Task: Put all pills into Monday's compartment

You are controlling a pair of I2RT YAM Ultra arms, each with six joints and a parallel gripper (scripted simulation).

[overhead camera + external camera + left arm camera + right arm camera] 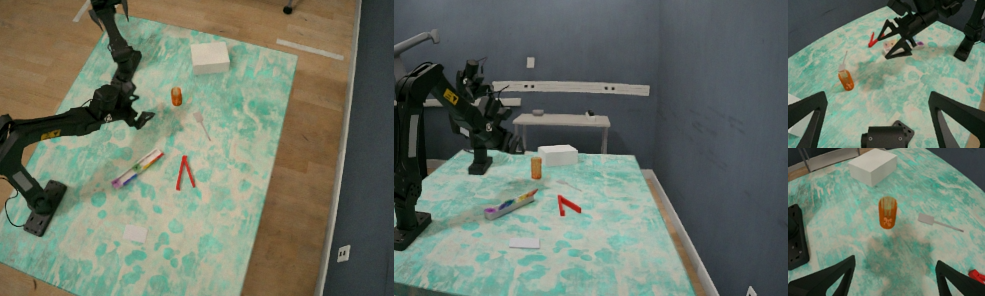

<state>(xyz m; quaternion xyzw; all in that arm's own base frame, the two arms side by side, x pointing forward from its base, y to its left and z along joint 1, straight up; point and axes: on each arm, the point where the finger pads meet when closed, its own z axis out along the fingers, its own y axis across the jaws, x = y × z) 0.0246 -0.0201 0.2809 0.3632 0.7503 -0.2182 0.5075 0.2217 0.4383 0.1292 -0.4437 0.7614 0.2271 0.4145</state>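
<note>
The orange pill bottle is 6 cm ahead of my right hand, 14 cm to the left of it and 12 cm below it. Round my right hand: white box: 11 cm ahead, 38 cm to the left, 11 cm below; then lid: 1 cm behind, 26 cm to the right, 12 cm below; then white card: 13 cm ahead, 40 cm to the right, 14 cm below.
</note>
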